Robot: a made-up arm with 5 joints.
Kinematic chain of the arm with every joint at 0, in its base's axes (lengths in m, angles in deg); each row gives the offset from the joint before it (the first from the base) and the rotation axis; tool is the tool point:
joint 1: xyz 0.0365 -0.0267 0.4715 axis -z
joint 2: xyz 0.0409 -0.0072 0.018 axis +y
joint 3: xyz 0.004 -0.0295 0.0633 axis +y
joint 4: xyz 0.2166 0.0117 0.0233 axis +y
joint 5: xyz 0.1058 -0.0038 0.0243 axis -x
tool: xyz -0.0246 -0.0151 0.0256
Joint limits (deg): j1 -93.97..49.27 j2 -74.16..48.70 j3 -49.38..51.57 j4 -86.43..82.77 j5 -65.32..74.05
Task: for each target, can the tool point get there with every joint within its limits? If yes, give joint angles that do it. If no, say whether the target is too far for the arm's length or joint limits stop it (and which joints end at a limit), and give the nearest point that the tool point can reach.
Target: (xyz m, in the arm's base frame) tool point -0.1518 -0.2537 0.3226
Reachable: no: joint limits stop it (at a limit: joint 1, joint 3, joint 4, joint 5) | nearest point 0.0254 -0.1033 0.2886 | short by 0.235 m
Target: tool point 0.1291 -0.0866 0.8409
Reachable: yes | joints 8.26 -35.01 -34.91 35.74 -4.69
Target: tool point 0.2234 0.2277 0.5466
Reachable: yes | joints -62.61 -35.09 32.65 50.49 -12.06
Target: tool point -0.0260 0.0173 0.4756
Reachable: no: joint limits stop it (at a limit: joint 2, joint 3, joint 4) | nearest point -0.1296 0.0902 0.5911 | short by 0.171 m
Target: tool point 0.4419 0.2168 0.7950
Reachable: no: too far | nearest point 0.3326 0.1511 0.7048 | short by 0.156 m
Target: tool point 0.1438 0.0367 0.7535
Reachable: yes | joints -37.87 -52.09 19.90 -50.75 56.43
